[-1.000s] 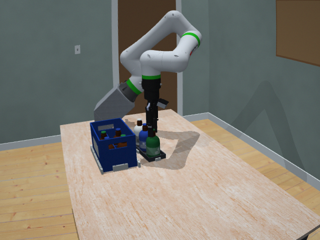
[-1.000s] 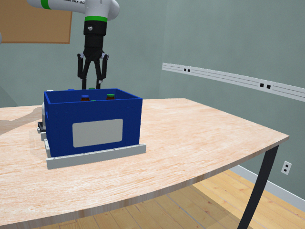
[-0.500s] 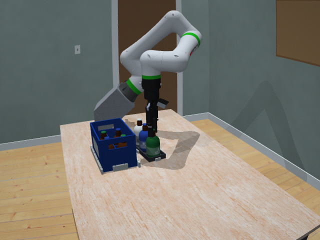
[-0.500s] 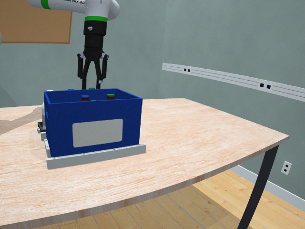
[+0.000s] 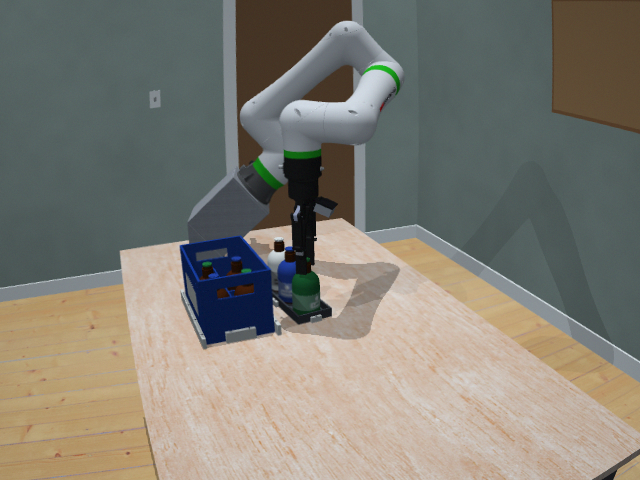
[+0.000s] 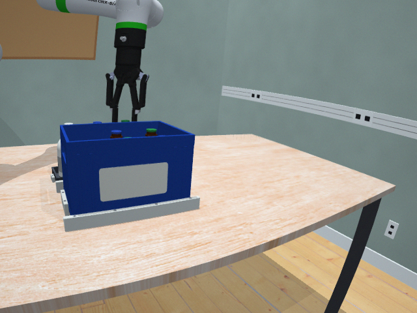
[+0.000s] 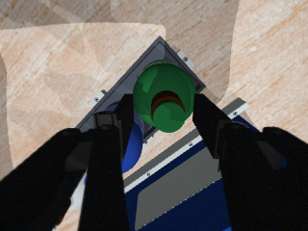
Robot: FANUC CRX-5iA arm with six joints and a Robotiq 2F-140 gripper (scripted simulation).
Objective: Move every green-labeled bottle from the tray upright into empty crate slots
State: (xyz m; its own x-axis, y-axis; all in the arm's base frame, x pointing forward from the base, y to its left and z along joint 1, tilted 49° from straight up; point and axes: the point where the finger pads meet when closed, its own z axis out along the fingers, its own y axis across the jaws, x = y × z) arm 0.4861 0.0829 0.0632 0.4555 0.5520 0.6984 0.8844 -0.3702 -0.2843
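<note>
My hand is 8 cm above the green-labeled bottle. Also, from my hand: white-labeled bottle: 17 cm behind, 8 cm below, 5 cm to the right; blue-labeled bottle: 8 cm below, 8 cm behind, 3 cm to the right; black tray: 15 cm below, 8 cm behind, 3 cm to the right.
</note>
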